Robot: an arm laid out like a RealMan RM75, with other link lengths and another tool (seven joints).
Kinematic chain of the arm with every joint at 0, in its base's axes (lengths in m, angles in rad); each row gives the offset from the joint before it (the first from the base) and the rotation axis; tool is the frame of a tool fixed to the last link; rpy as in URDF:
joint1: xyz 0 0 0.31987 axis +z
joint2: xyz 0 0 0 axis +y
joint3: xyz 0 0 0.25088 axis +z
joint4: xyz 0 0 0 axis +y
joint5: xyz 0 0 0.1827 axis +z
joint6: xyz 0 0 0 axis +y
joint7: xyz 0 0 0.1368 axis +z
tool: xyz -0.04 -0.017 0.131 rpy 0.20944 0 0.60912
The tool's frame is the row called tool.
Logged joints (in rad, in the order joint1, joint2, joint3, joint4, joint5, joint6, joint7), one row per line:
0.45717 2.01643 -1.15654 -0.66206 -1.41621 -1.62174 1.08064
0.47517 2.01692 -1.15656 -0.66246 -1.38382 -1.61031 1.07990
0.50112 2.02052 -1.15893 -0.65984 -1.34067 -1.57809 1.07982
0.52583 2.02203 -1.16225 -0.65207 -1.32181 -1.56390 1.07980
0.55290 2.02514 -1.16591 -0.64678 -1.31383 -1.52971 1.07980
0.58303 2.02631 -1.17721 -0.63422 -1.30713 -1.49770 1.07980
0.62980 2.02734 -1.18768 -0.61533 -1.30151 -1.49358 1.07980
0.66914 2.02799 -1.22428 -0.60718 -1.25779 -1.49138 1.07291
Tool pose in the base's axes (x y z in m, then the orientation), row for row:
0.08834 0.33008 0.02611 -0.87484 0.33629 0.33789 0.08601
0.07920 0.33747 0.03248 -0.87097 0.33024 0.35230 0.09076
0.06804 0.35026 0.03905 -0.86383 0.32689 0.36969 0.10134
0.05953 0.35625 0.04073 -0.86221 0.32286 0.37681 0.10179
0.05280 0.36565 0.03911 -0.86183 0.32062 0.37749 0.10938
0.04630 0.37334 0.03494 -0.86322 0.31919 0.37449 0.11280
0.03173 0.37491 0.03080 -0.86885 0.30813 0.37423 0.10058
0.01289 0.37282 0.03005 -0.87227 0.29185 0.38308 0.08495
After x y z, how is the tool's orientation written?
As a quaternion, x y z w.
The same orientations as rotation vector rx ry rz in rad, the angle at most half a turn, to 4 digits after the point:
-2.6074 1.0023 1.0070
-2.5886 0.9815 1.0471
-2.5516 0.9656 1.0920
-2.5461 0.9534 1.1127
-2.5338 0.9426 1.1098
-2.5329 0.9366 1.0988
-2.5675 0.9105 1.1059
-2.6013 0.8704 1.1424

